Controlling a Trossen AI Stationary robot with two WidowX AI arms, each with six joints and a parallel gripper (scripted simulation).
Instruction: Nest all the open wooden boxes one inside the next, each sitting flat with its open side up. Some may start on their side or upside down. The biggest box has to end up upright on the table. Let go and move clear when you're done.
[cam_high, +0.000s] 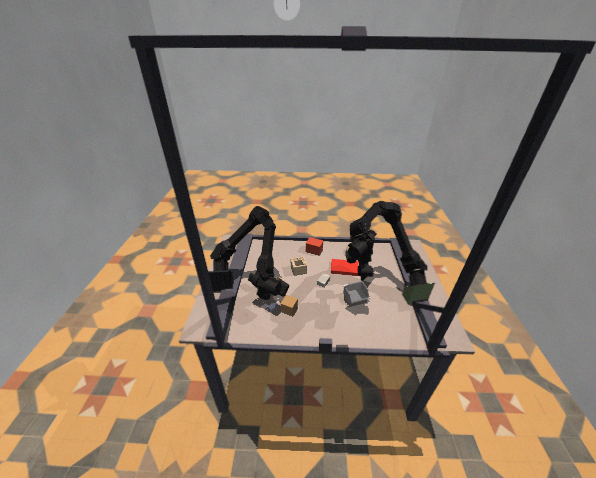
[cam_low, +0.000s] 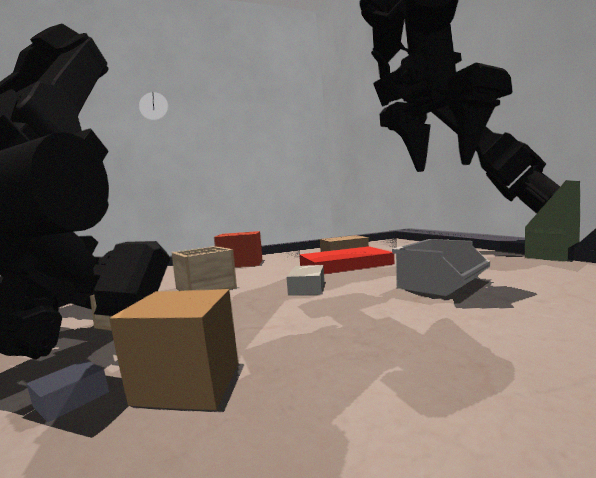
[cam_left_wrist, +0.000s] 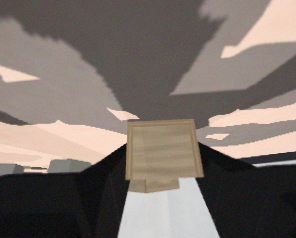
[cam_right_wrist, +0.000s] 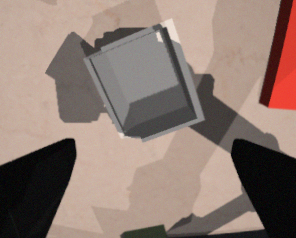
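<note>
Now: left hand 10 mm short of the small wooden box, 10 mm to the left of it and 20 mm above it. The rest, counted from my left hand: orange cube (130 mm behind, 80 mm to the right); white block (60 mm ahead, 240 mm to the right, 20 mm below); lavender block (130 mm behind, 30 mm below).
</note>
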